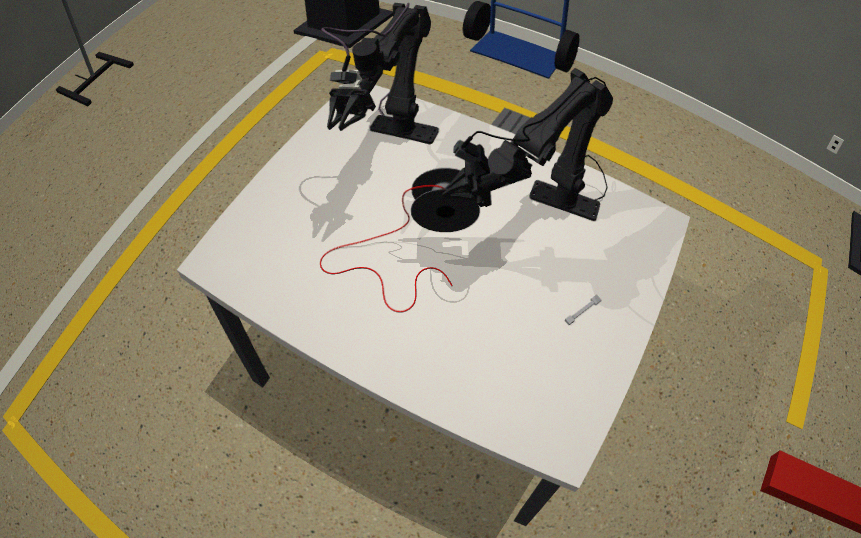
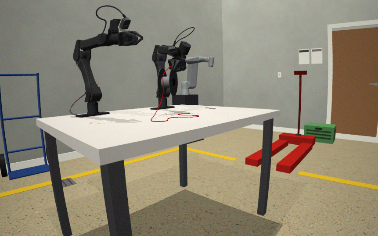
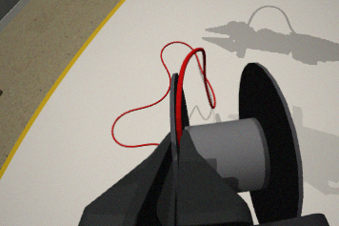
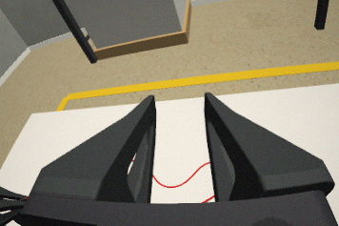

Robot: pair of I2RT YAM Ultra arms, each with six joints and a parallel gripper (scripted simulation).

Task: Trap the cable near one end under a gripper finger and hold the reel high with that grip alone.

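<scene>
Now: left hand 30 mm past the black reel, 20 mm to the left of it and 60 mm above it. Round my left hand: small grey dumbbell-shaped part: 40 mm behind, 370 mm to the left, 240 mm below.
</scene>
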